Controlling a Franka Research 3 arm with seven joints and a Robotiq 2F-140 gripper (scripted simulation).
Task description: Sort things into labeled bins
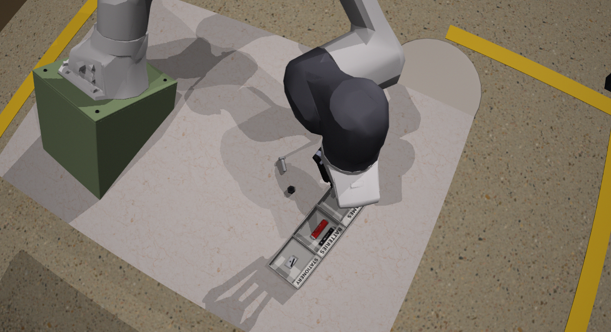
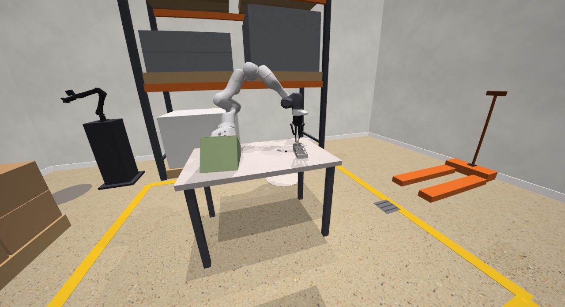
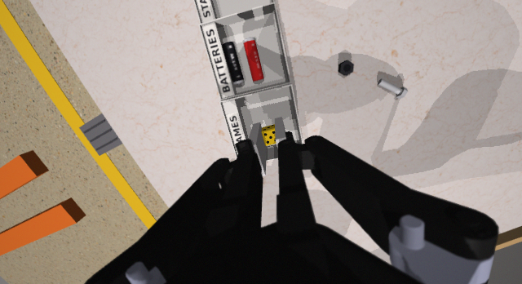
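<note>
My hand is 10 mm past the red battery, 80 mm to the left of it and 90 mm above it. The rest, counted from my hand: black nut: 110 mm behind, 20 mm to the right, 100 mm below; then black battery: 10 mm ahead, 80 mm to the right, 90 mm below; then yellow die: 30 mm below.
</note>
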